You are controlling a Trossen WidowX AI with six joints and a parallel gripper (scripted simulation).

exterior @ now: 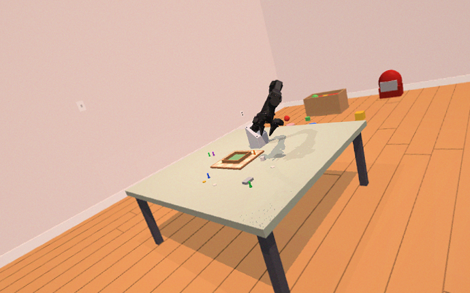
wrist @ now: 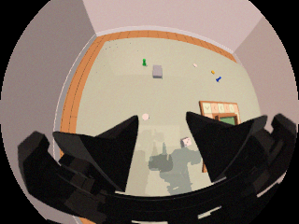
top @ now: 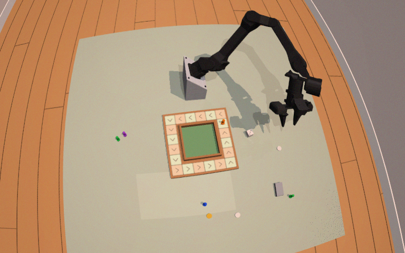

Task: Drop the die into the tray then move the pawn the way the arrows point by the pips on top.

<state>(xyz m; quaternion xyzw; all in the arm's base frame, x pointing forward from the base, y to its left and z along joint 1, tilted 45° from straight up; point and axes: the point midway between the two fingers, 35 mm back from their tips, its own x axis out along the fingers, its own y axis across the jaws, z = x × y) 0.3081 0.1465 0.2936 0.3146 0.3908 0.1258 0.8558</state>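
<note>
My gripper tip is now 18 cm above the white die, 11 cm to the left of it and 6 cm past it. From my gripper tip the other things lie so: green dice tray: 33 cm to the right, 18 cm below, 7 cm behind; grey block: 22 cm ahead, 18 cm below, 4 cm to the right; orange pawn: 22 cm to the right, 16 cm below, 13 cm behind.
</note>
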